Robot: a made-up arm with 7 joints. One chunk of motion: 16 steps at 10 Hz.
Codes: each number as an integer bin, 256 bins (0 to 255) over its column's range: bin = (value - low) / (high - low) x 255, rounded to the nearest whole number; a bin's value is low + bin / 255 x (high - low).
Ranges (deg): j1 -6.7..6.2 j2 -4..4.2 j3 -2.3..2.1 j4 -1.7..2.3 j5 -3.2..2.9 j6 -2..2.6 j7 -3.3..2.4
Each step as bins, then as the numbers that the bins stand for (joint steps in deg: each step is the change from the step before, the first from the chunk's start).
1 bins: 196 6 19 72 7 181 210
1 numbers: 3.215 -3.807 -1.972 -0.571 -3.033 1.265 1.394
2 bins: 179 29 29 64 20 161 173
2 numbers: 2.355 -3.067 -1.800 -0.696 -2.722 0.904 0.567
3 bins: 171 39 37 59 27 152 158
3 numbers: 1.951 -2.746 -1.662 -0.775 -2.554 0.742 0.232
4 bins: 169 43 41 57 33 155 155
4 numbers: 1.849 -2.617 -1.593 -0.806 -2.411 0.796 0.165
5 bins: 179 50 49 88 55 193 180
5 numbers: 2.355 -2.392 -1.455 -0.320 -1.884 1.482 0.724
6 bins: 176 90 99 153 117 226 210
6 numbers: 2.204 -1.106 -0.592 0.700 -0.401 2.077 1.394
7 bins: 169 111 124 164 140 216 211
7 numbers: 1.849 -0.431 -0.160 0.873 0.149 1.896 1.416
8 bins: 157 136 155 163 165 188 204
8 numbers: 1.242 0.373 0.375 0.857 0.747 1.391 1.260
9 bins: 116 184 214 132 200 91 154
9 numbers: -0.832 1.917 1.393 0.371 1.584 -0.358 0.142
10 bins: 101 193 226 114 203 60 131
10 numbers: -1.591 2.206 1.600 0.088 1.656 -0.918 -0.372
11 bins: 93 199 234 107 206 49 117
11 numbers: -1.995 2.399 1.738 -0.022 1.728 -1.116 -0.685
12 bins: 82 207 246 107 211 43 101
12 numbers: -2.552 2.656 1.945 -0.022 1.847 -1.224 -1.042
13 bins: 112 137 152 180 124 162 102
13 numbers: -1.034 0.405 0.323 1.124 -0.234 0.922 -1.020
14 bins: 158 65 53 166 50 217 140
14 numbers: 1.293 -1.910 -1.385 0.904 -2.004 1.915 -0.171
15 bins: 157 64 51 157 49 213 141
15 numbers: 1.242 -1.942 -1.420 0.763 -2.028 1.842 -0.148
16 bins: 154 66 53 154 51 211 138
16 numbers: 1.091 -1.878 -1.385 0.716 -1.980 1.806 -0.215
